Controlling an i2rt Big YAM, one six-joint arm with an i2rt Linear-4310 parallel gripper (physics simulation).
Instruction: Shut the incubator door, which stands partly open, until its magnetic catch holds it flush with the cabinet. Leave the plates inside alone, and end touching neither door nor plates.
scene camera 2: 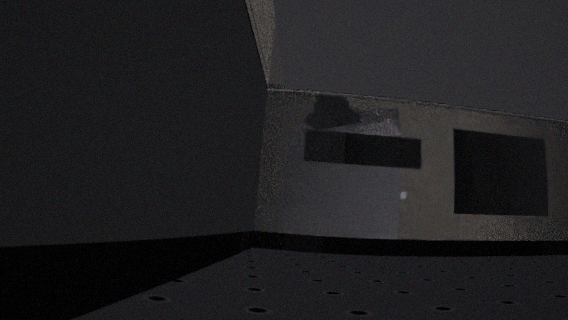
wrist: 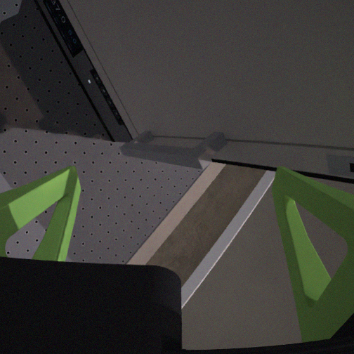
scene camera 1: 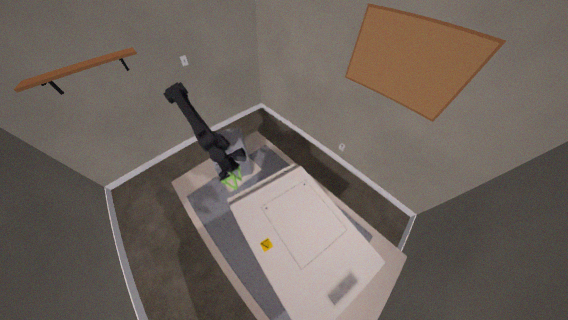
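Seen in the pictures: gripper, fingertip midpoint: (scene camera 1: pixel 238 184); arm's base, link origin: (scene camera 1: pixel 220 145).
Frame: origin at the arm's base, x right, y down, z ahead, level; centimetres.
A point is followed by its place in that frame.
Observation:
The white incubator cabinet (scene camera 1: pixel 250 220) {x 29.7, y -26.7, z 58.3 cm} stands on the table, its top facing scene camera 1. Its door (wrist: pixel 225 65) shows as a broad grey face in the wrist view and looks in line with the cabinet front; whether the catch holds it cannot be told. The bar handle (wrist: pixel 167 151) is at the door's lower edge in that view, beyond the fingertips. My gripper (scene camera 1: pixel 231 180) {x 18.0, y -11.9, z 38.2 cm} (wrist: pixel 175 177) is open and empty, in front of the door side, with a gap to the handle in view. The plates do not show.
A control strip (wrist: pixel 85 75) with a lit display runs beside the door. The perforated grey mat (scene camera 1: pixel 225 240) {x 42.9, y 28.2, z 38.0 cm} (wrist: pixel 115 200) lies under the cabinet on the table (scene camera 1: pixel 181 183) {x 34.5, y 29.6, z -22.9 cm}. A shelf (scene camera 1: pixel 75 70) and a corkboard (scene camera 1: pixel 420 60) hang on the walls. Scene camera 2 is very dark.

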